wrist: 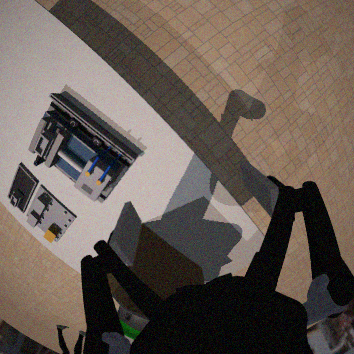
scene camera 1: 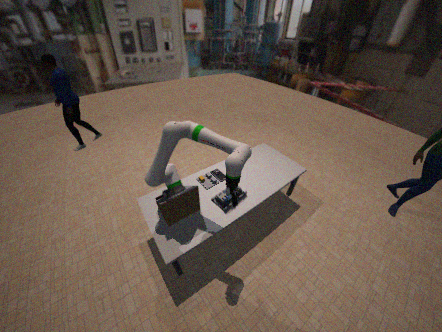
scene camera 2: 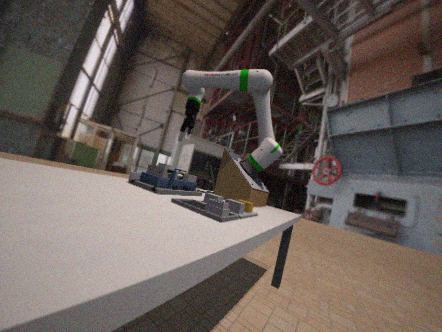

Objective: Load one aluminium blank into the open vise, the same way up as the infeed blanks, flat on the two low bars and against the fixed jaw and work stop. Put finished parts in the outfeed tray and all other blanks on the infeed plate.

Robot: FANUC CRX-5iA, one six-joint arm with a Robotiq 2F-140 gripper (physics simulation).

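Seen in the pictures: gripper, fingertip midpoint: [wrist: 187,193] [scene camera 1: 230,201] [scene camera 2: 183,140]; arm's base at its link origin: [scene camera 1: 177,192] [scene camera 2: 247,170].
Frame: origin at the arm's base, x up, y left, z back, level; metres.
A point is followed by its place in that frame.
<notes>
My gripper [scene camera 1: 233,200] {z -0.203, x 0.097, y -0.408 m} [scene camera 2: 186,135] {z -0.203, x 0.097, y -0.408 m} [wrist: 187,193] {z -0.203, x 0.097, y -0.408 m} is open and empty, high above the table. In the wrist view the vise [scene camera 1: 227,200] {z -0.342, x -0.153, y -0.263 m} [scene camera 2: 165,181] {z -0.505, x -0.163, y -0.158 m} [wrist: 75,152] {z -0.401, x -0.149, y -0.231 m} lies left of the fingers. Its jaws stand apart, with a blue bed and a bright round bar between them; blue rods with yellow tips are on one jaw. The grey infeed plate [wrist: 64,215] {z -0.349, x -0.201, y 0.030 m} [scene camera 2: 220,218] bears small grey blanks [wrist: 45,198] [scene camera 2: 213,202] and a yellow block [wrist: 50,236] {z -0.356, x -0.165, y 0.137 m} [scene camera 2: 247,205] {z -0.384, x -0.176, y 0.159 m}. The dark outfeed tray [wrist: 30,174] {z -0.533, x -0.203, y -0.017 m} [scene camera 1: 218,175] {z -0.545, x -0.203, y 0.074 m} lies beside it; its contents are unclear.
The arm's base stands on a brown slanted pedestal [scene camera 1: 181,206] {z 0.045, x -0.036, y -0.117 m} [scene camera 2: 230,182] {z -0.134, x -0.103, y -0.038 m} [wrist: 165,252] {z -0.012, x -0.152, y -0.124 m} at one end of the white table [scene camera 1: 272,167] {z -1.134, x -0.210, y -0.260 m} [scene camera 2: 100,240] {z -0.871, x -0.209, y 0.138 m}. A person in blue [scene camera 1: 65,92] and another person [scene camera 1: 431,167] are on the floor away from the table.
</notes>
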